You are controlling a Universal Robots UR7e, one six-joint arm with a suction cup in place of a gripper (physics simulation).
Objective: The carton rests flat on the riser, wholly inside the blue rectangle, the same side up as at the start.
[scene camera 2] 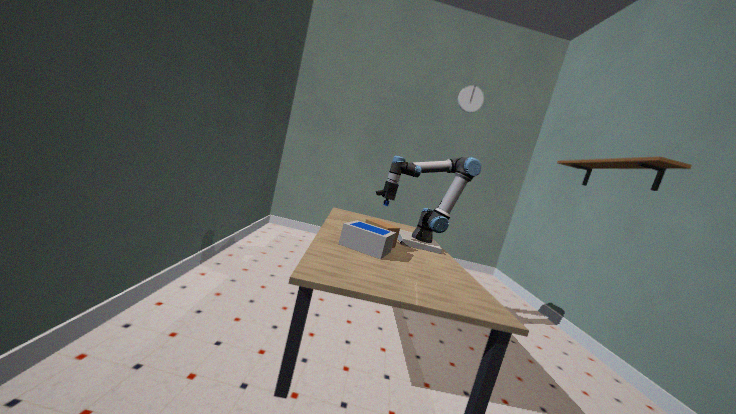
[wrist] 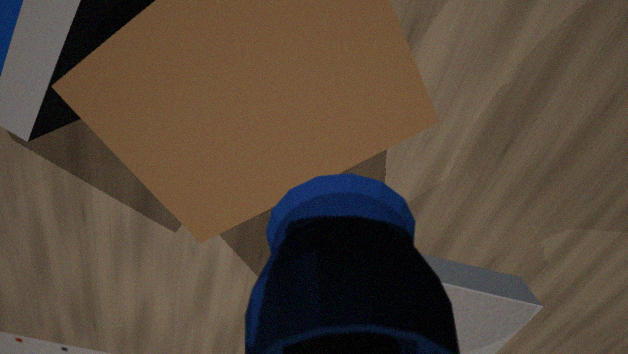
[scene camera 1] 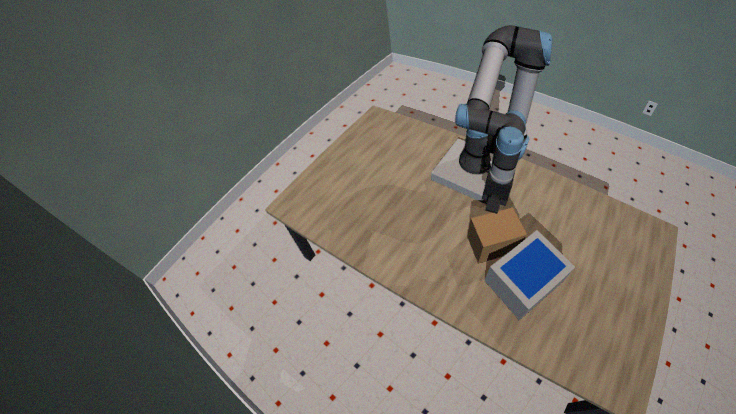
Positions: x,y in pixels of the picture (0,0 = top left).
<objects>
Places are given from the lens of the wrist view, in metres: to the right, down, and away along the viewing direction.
suction cup (wrist: 343,260): 0.00, 0.01, 0.04
grey riser (wrist: 47,47): -0.15, -0.07, 0.16
brown carton (wrist: 219,116): -0.06, -0.04, 0.17
The marked spots on the brown carton and the grey riser are 0.10 m apart.
</objects>
